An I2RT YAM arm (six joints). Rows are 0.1 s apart.
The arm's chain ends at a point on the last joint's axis. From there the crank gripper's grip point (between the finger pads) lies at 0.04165 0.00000 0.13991 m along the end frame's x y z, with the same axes.
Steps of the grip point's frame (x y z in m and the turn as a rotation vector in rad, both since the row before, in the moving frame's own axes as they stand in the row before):
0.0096 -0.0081 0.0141 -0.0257 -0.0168 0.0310
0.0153 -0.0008 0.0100 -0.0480 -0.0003 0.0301
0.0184 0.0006 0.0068 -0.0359 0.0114 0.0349
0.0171 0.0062 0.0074 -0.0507 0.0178 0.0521
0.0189 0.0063 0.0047 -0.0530 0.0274 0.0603
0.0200 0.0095 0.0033 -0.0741 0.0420 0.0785
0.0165 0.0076 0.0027 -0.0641 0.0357 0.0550
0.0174 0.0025 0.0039 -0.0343 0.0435 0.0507
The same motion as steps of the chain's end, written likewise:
0.0120 -0.0130 0.0135 -0.0257 -0.0168 0.0310
0.0155 -0.0088 0.0102 -0.0480 -0.0003 0.0301
0.0169 -0.0059 0.0074 -0.0359 0.0114 0.0349
0.0149 -0.0031 0.0084 -0.0507 0.0178 0.0521
0.0154 -0.0037 0.0062 -0.0530 0.0274 0.0603
0.0147 -0.0043 0.0057 -0.0741 0.0420 0.0785
0.0118 -0.0037 0.0046 -0.0641 0.0357 0.0550
0.0115 -0.0045 0.0060 -0.0343 0.0435 0.0507

